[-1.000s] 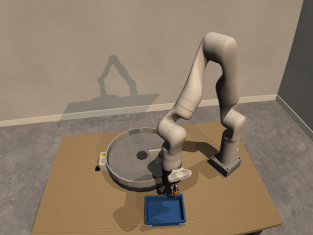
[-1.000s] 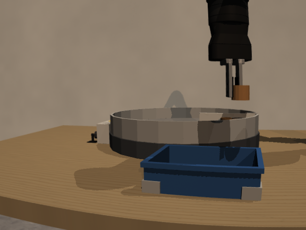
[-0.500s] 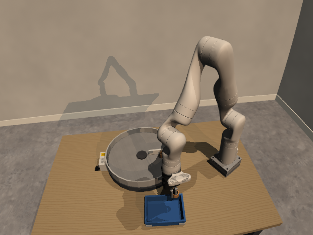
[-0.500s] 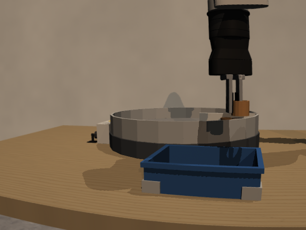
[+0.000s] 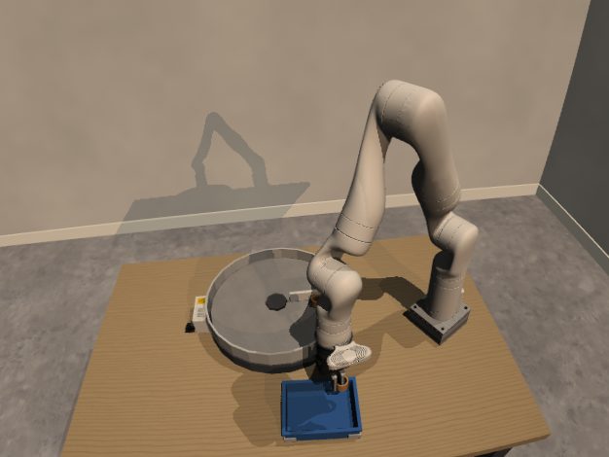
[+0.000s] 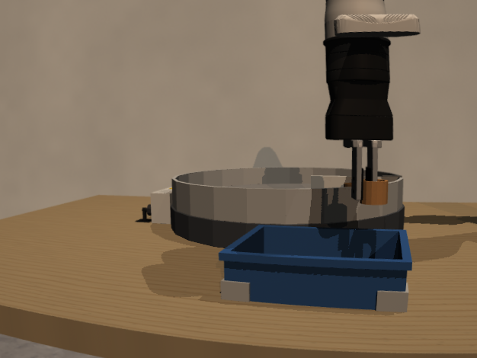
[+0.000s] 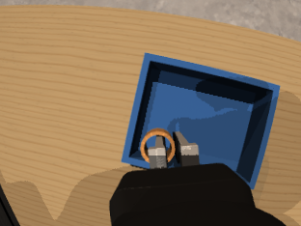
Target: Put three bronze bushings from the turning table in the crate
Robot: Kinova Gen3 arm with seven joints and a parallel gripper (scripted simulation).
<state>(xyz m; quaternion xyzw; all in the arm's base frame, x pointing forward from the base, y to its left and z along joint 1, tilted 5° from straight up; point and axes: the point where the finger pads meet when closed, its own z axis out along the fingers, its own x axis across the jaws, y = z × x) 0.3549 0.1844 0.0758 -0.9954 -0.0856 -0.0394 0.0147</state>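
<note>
Right now my hand is 5 cm short of the blue crate, 2 cm to the right of it and 9 cm above it. From my hand the other things lie so: round grey turning table (11 cm ahead, 34 cm to the right, 6 cm below).
</note>
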